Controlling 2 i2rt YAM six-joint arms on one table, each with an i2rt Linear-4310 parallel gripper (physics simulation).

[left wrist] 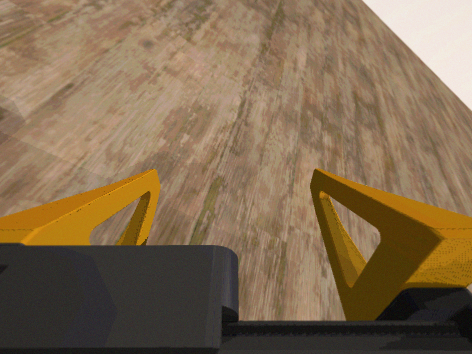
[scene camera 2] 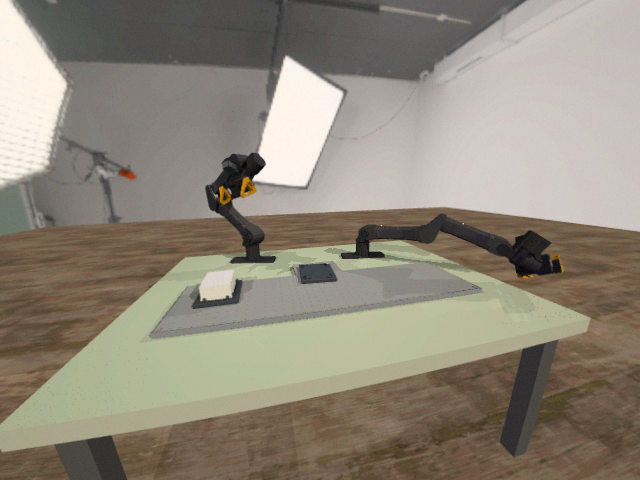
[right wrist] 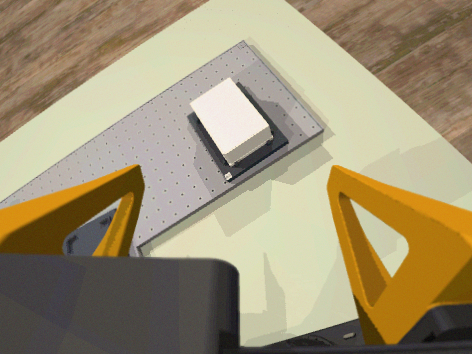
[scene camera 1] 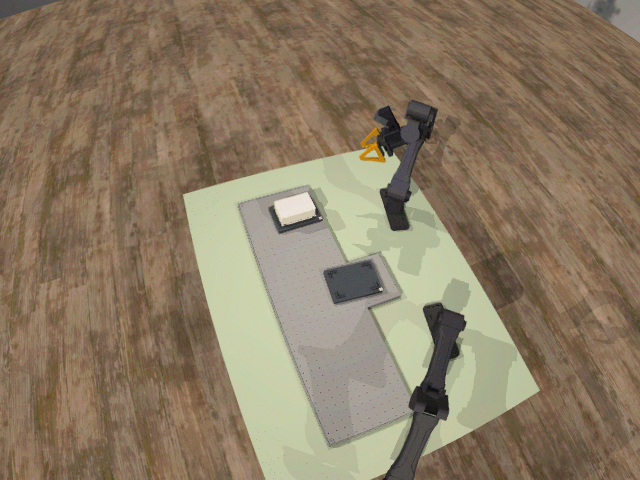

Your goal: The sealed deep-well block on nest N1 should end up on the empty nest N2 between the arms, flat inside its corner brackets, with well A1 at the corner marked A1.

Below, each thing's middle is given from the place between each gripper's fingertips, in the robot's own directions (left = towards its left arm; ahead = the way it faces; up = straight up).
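The white block [scene camera 1: 297, 208] is 24 cm below my right hand and 21 cm ahead of it. The white block is 5 cm above my left hand, 7 cm ahead of it and 120 cm to the right of it. Going by its middle, the white block is nearer to my right hand than to my left hand.
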